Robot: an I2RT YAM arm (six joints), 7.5 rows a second.
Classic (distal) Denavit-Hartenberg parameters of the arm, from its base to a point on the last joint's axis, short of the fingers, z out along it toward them. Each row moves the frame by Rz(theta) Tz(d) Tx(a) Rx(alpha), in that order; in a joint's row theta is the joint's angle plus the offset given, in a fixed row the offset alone. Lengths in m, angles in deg.
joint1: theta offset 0  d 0.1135  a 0.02  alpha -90
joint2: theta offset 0  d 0  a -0.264  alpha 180
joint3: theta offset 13.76  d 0  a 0.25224  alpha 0
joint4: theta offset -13.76  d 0  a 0.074  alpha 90
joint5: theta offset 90  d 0  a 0  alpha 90
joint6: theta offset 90  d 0.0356  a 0  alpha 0
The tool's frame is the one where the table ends.
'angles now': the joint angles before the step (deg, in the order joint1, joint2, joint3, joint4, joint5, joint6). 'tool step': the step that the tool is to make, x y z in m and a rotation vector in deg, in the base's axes. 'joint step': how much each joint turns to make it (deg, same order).
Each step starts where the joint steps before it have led.
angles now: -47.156, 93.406, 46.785, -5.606, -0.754, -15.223
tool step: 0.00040, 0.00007, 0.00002, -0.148, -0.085, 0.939
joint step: 0.000, 0.021, -0.022, 0.195, -0.546, -0.765
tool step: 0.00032, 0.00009, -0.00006, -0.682, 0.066, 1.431
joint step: -0.001, -0.023, -0.175, 0.569, -0.481, -1.443
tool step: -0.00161, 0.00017, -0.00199, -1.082, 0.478, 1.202
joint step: -0.197, -0.043, -0.722, 1.094, -0.023, -1.771
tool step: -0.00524, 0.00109, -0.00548, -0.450, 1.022, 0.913
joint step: -0.589, -0.064, -1.442, 0.962, -0.108, -1.835
